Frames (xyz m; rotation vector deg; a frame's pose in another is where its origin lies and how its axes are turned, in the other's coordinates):
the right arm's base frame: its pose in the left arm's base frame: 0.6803 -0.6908 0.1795 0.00 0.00 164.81
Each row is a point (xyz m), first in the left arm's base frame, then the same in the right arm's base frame.
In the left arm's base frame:
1: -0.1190 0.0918 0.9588
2: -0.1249 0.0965 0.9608
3: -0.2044 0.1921 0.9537
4: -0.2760 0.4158 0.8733
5: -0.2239 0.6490 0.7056
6: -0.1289 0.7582 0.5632
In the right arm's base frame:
1: 0.9764 -0.5458 0.7793
2: 0.9834 -0.5488 0.7813
3: 1.0851 -0.6202 0.7742
4: 1.2128 -0.8174 0.6938
5: 1.2237 -1.0561 0.5261
6: 1.1606 -1.1863 0.3837

